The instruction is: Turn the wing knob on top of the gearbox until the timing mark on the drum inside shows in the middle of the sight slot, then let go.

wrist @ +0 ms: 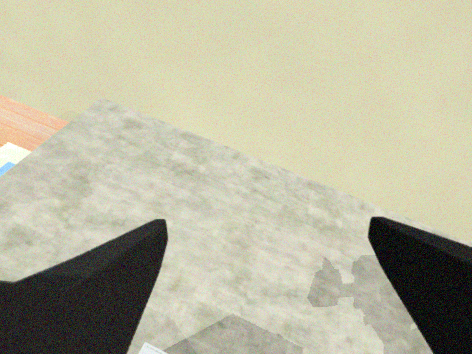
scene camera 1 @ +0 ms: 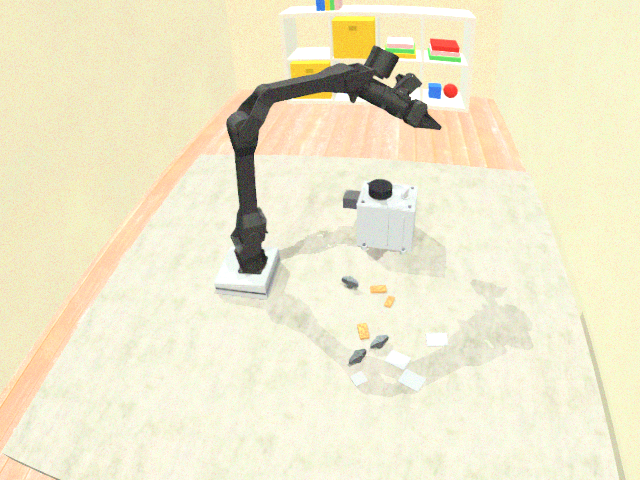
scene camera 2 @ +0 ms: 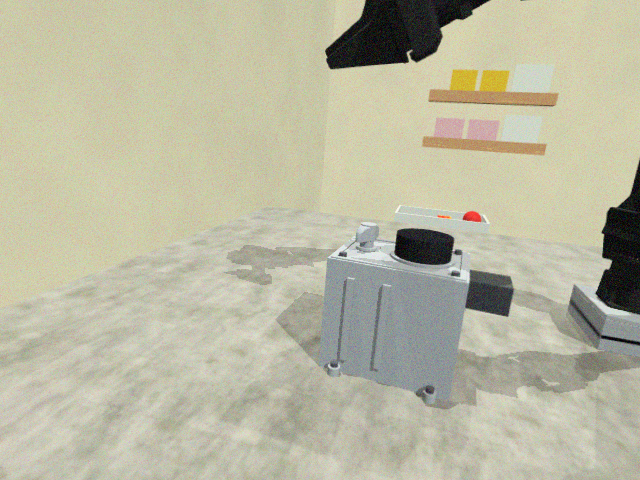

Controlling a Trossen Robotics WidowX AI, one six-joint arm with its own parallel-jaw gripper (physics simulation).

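Places are measured from the arm's base along level axes (x ahead, y left, z up), in millimetres.
Pixels of known places: gripper, fingertip midpoint: [wrist: 267, 228] [scene camera 1: 434, 125] [scene camera 2: 327, 59]; arm's base at its link origin: [scene camera 1: 253, 264] [scene camera 2: 626, 305].
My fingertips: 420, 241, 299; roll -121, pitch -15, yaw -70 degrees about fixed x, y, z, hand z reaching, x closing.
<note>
Ahead of a thing's pixels: the offset from my fingertips to its top centre, as dx, dy, dz. "spot": to the spot under its first point.
The pale grey gearbox @[-131, -12, -175] [scene camera 1: 385, 227] [scene camera 2: 395, 325] stands upright on the mat. Its light grey wing knob @[-63, -14, -175] [scene camera 1: 405, 193] [scene camera 2: 367, 235] stands on the top, beside a black round cap @[spot: -128, -31, -183] [scene camera 1: 380, 189] [scene camera 2: 424, 245]. My gripper [scene camera 1: 439, 127] [scene camera 2: 329, 59] [wrist: 267, 228] is high above the gearbox and off to one side, tilted outward, well apart from the knob. Its fingers stand wide in the wrist view, with nothing between them. The sight slot, the drum and the timing mark cannot be made out in these views.
A dark block @[spot: -205, -31, -223] [scene camera 1: 351, 199] [scene camera 2: 489, 292] sticks out of the gearbox's side. Orange pieces @[-105, -228, -341] [scene camera 1: 378, 289], dark grey pieces @[-176, -226, -319] [scene camera 1: 349, 281] and white flat pieces @[+51, -364, -344] [scene camera 1: 436, 339] lie in front of it. A white tray [scene camera 2: 442, 222] holds a red ball [scene camera 2: 471, 217]. The arm's base [scene camera 1: 242, 289] is at left.
</note>
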